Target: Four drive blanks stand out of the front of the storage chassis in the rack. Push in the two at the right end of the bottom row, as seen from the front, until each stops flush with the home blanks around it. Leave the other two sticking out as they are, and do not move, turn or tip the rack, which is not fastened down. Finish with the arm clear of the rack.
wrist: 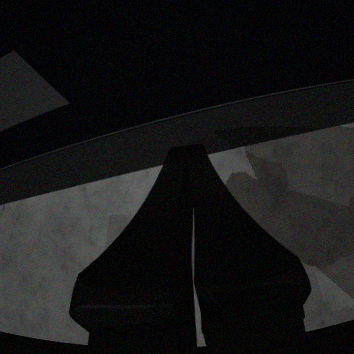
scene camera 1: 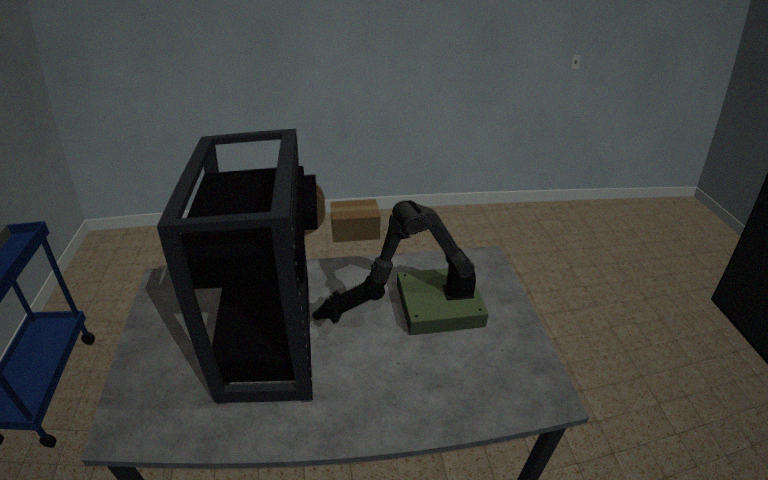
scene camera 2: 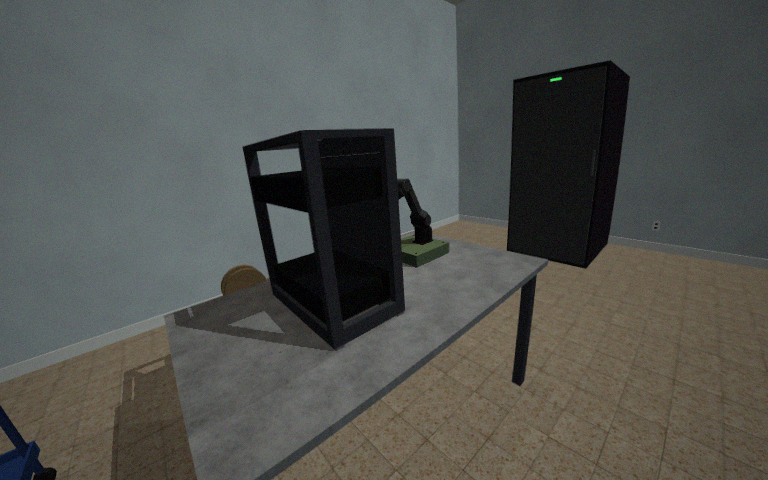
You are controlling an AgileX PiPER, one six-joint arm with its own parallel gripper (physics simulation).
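Note:
The dark rack [scene camera 1: 287, 283] [scene camera 2: 320, 226] stands upright on the table, its front facing the arm. Dark units fill parts of it; I cannot tell which is the storage chassis, and the drive blanks cannot be made out in any view. My gripper [scene camera 1: 315, 315] [wrist: 188, 164] is shut and empty, pointing down towards the lower front of the rack. In the first scene view its tips appear very close to the front; whether they touch is unclear. In the wrist view the tips overlap a grey rail of the rack [wrist: 115, 150]. The rack hides the gripper in the second scene view.
A dark block [scene camera 1: 309, 202] projects from the rack's upper front. The arm stands on a green base [scene camera 1: 444, 310] [scene camera 2: 425, 252] on the grey table [scene camera 1: 430, 390] [scene camera 2: 266, 396]. A cardboard box [scene camera 1: 355, 223], a blue cart [scene camera 1: 39, 328] and a black cabinet [scene camera 2: 555, 169] stand beyond the table.

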